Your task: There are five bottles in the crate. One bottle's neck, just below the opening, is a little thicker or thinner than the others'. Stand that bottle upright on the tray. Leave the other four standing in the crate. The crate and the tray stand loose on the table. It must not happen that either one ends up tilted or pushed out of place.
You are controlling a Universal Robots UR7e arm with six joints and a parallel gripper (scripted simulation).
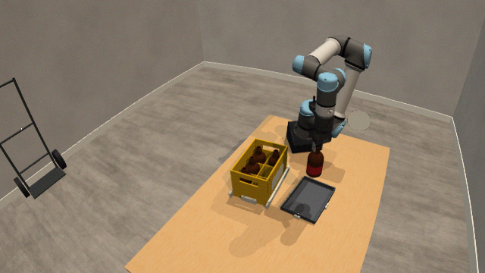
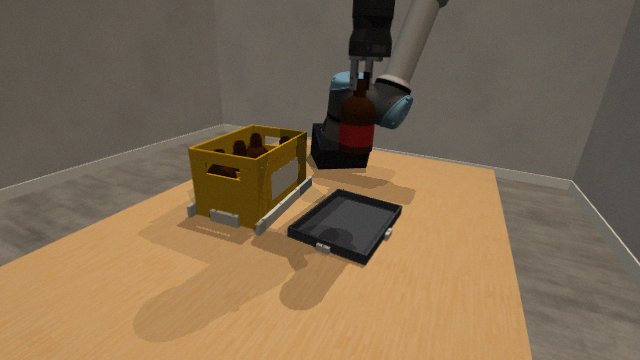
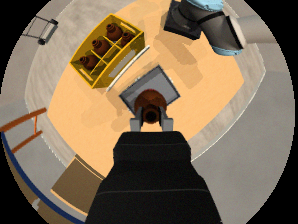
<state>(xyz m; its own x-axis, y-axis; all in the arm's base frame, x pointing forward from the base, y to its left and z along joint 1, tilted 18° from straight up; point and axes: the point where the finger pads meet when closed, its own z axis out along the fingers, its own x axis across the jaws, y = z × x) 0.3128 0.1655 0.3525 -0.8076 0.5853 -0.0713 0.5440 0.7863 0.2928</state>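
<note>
Right now my hand is 7 cm above the bottle. The rest, counted from my hand: yellow crate: 27 cm to the right, 26 cm below, 3 cm ahead; dark tray: 33 cm below.
</note>
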